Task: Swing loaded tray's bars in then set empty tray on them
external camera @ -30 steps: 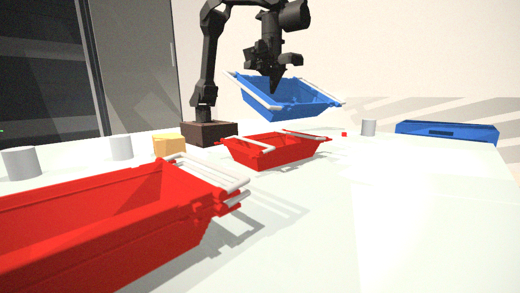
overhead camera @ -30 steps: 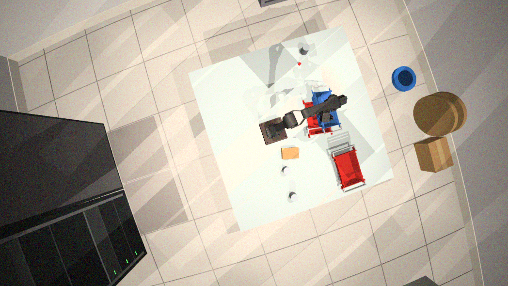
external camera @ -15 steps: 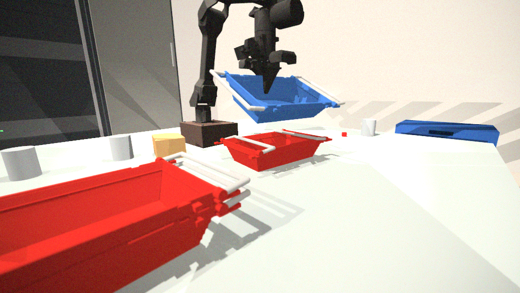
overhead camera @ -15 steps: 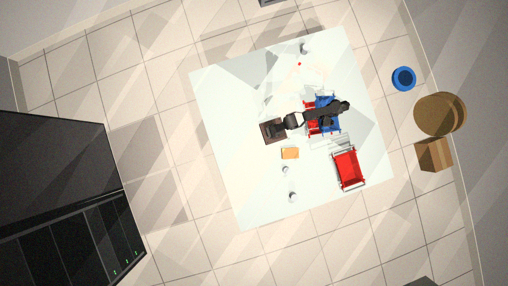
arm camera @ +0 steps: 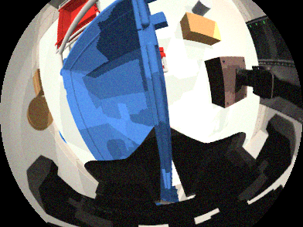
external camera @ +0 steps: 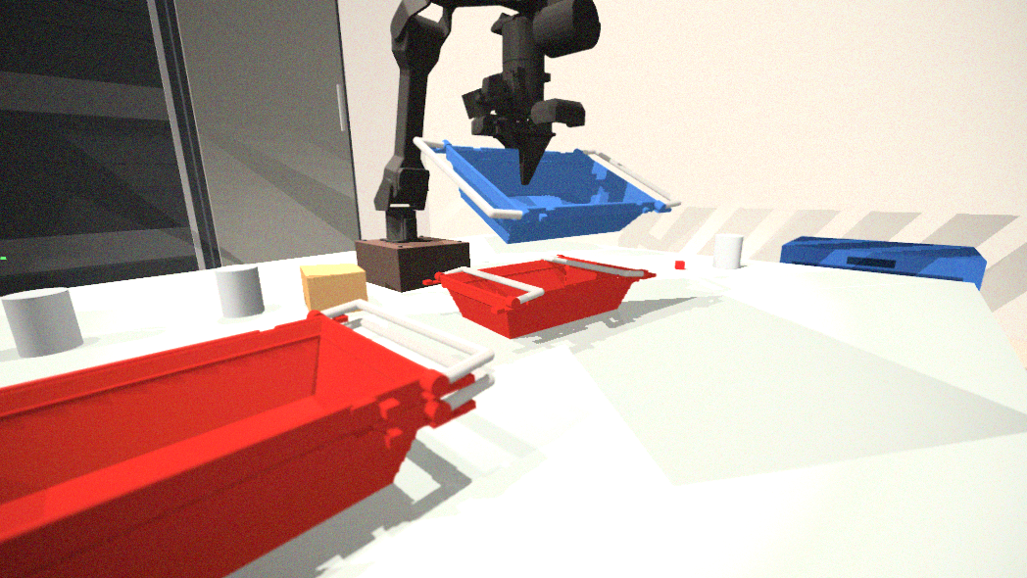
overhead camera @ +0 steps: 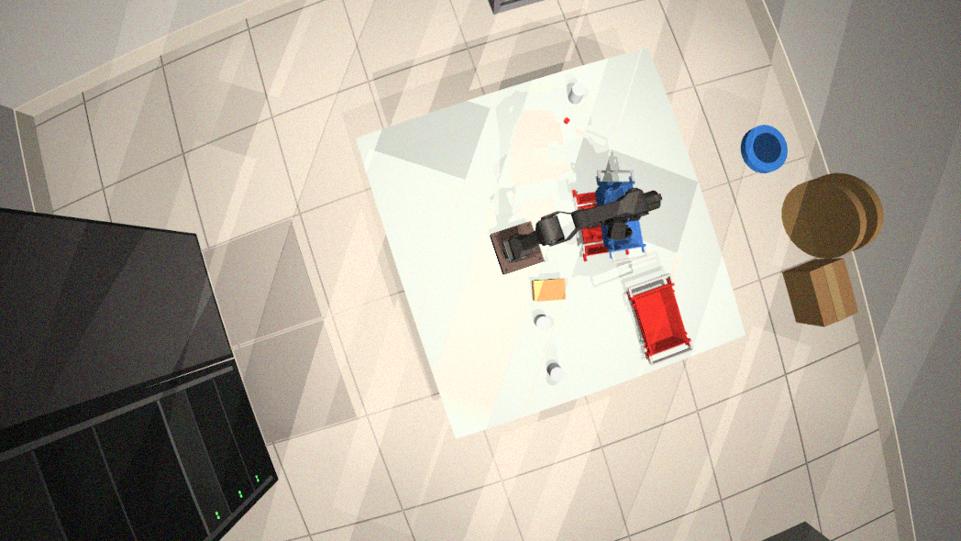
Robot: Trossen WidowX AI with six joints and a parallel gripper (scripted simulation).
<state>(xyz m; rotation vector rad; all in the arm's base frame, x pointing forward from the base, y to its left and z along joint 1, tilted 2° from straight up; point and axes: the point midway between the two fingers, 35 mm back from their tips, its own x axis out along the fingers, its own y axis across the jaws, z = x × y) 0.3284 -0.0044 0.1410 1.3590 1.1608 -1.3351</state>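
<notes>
Right now the blue tray is 70 mm ahead of my gripper tip and 10 mm to the right of it. From my gripper tip the other things lie so: tan block (240 mm behind, 190 mm to the right, 150 mm below); red cube (430 mm to the left, 170 mm below, 70 mm ahead).
</notes>
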